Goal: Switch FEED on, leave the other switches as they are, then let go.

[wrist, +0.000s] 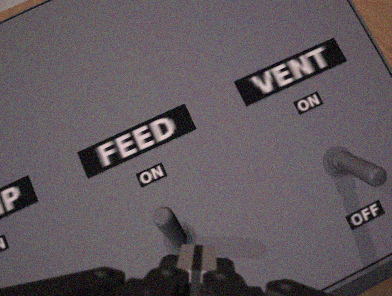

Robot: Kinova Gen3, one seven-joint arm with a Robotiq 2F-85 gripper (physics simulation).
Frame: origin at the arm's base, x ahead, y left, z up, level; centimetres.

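Seen in the pictures: gripper, fingertip midpoint: (197, 268).
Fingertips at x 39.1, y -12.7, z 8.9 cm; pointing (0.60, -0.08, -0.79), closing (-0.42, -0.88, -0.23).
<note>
Pixels of each thing's middle, then the offset from my fingertips to it. "*": a spot on its surface instead.
- grey lever, surface spot: (171, 226) * dx +4.4, dy +0.7, dz -3.8 cm
- FEED label, body centre: (136, 140) dx +12.0, dy +0.9, dz -4.4 cm
- mark, surface spot: (151, 175) * dx +9.7, dy +0.9, dz -5.7 cm
- VENT lever, surface spot: (357, 167) * dx +3.5, dy -10.7, dz -5.3 cm
- VENT label, body centre: (291, 71) dx +12.0, dy -11.1, dz -4.4 cm
- OFF side, surface spot: (365, 215) * dx +2.2, dy -11.1, dz -9.9 cm
The FEED switch is a grey lever (171, 226) below the FEED label (137, 141). Its tip points up and left, toward its ON mark (151, 175). Its base is partly hidden behind the fingertips, and its OFF mark does not show. My gripper (197, 268) is shut with nothing between the fingers. The fingertips are just to the lower right of the FEED lever, on the side away from ON; whether they touch it I cannot tell.
The VENT lever (357, 167) is at the right, below the VENT label (291, 72), with its tip to the lower right, toward the OFF side (365, 215). Part of another label (17, 196), ending in P, shows at the left edge. The grey panel (100, 65) has wood beyond its corners.
</note>
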